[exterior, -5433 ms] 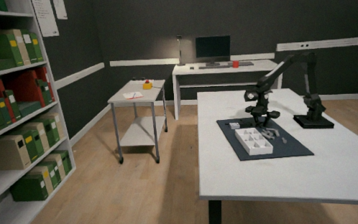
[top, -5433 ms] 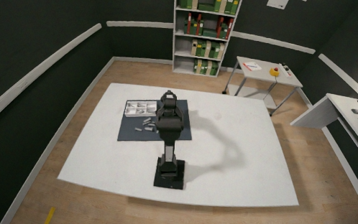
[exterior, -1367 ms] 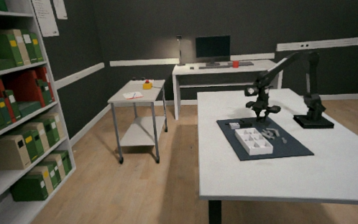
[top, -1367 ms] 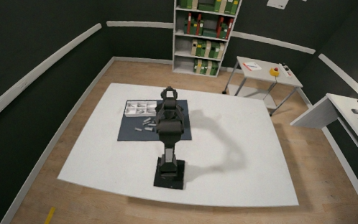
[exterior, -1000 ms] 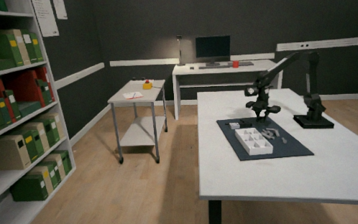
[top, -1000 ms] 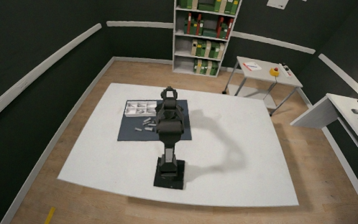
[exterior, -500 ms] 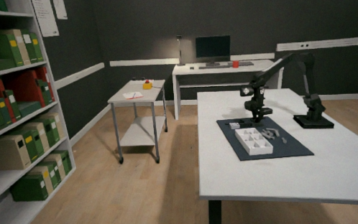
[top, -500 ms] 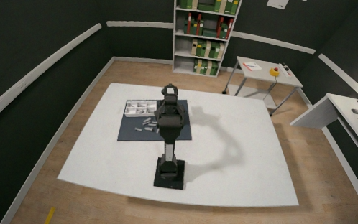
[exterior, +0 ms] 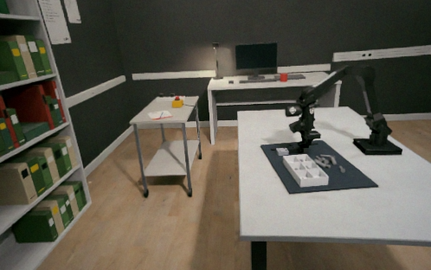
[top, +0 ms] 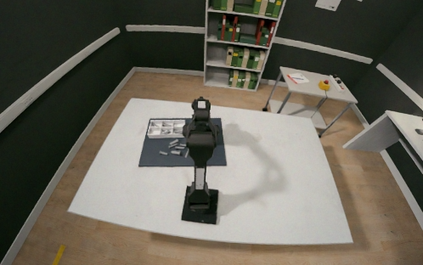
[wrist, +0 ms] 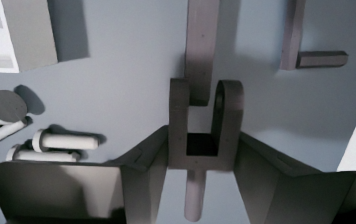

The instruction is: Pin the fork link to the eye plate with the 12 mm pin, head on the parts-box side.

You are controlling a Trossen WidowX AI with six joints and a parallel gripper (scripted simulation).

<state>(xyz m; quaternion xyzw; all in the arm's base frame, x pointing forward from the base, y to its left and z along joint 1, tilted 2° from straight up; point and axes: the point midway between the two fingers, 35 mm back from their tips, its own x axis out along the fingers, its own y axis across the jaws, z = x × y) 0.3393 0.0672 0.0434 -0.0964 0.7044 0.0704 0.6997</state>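
Right now the eye plate is 50 mm below my hand, 40 mm ahead of it and 10 mm to the left of it. Also, from my hand: dark blue mat: 100 mm to the left, 70 mm below; then grey block: 110 mm ahead, 50 mm below, 30 mm to the left; then pin: 90 mm to the left, 60 mm below, 50 mm behind.
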